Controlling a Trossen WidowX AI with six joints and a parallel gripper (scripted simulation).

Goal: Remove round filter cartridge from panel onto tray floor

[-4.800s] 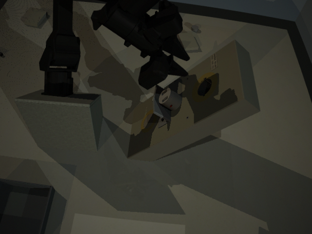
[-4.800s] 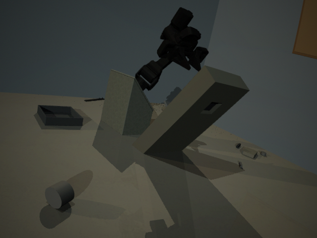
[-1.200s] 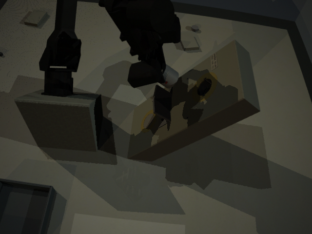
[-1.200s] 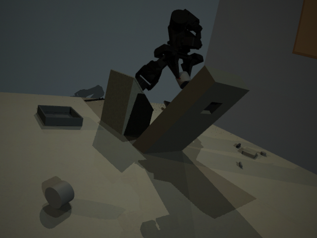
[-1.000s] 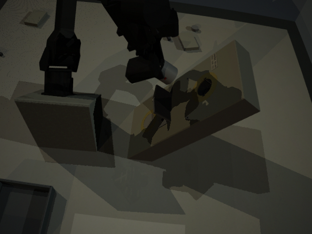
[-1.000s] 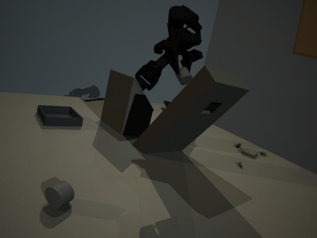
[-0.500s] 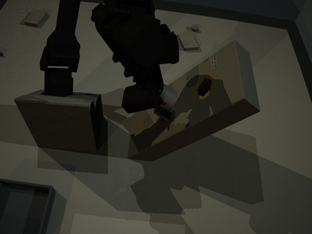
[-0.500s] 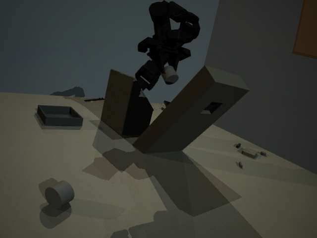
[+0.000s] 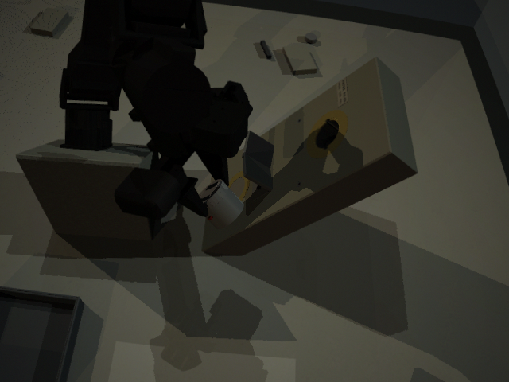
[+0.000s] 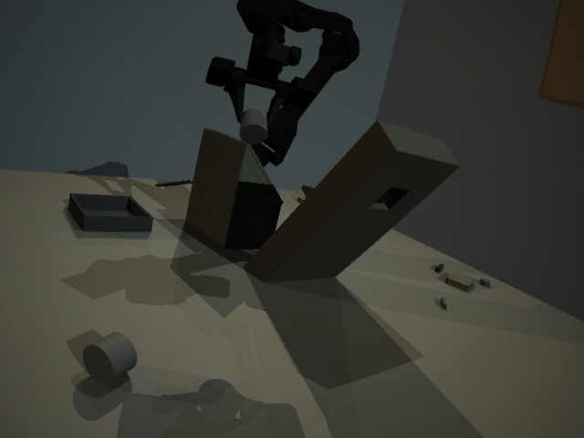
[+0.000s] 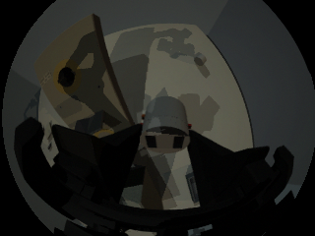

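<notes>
My gripper tip is now 27 cm past the dark tray, 26 cm above it and 15 cm to the left of it. From my gripper tip the other things lie so: round filter cartridge: right at my gripper tip; tan service panel: 16 cm to the left, 11 cm below, 11 cm ahead.
</notes>
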